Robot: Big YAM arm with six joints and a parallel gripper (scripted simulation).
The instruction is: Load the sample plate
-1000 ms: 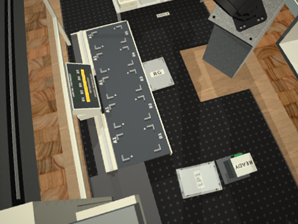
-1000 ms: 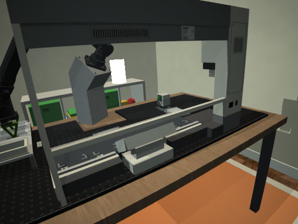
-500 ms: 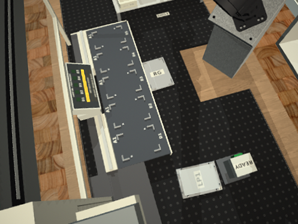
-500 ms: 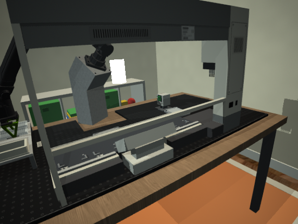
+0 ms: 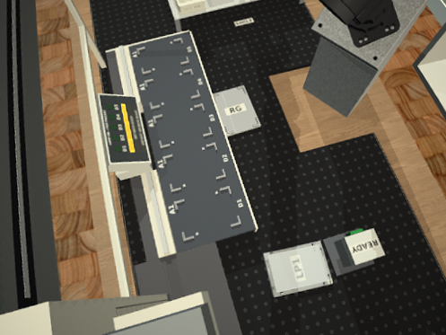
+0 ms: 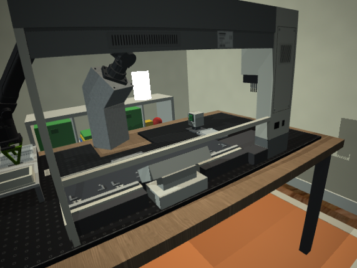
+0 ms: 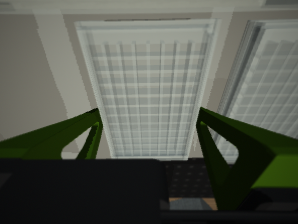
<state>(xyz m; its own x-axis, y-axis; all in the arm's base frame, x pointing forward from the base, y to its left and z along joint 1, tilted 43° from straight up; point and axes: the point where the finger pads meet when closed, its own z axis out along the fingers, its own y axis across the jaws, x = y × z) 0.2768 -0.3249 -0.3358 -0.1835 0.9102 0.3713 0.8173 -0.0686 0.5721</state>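
My hand is 1 cm to the left of the sample plate. Round my hand: shelf 7 cm ahead, 6 cm to the right, 1 cm below; cream reservoir 22 cm ahead, 4 cm to the left; shelf label 10 cm to the left, 7 cm below, 4 cm ahead.
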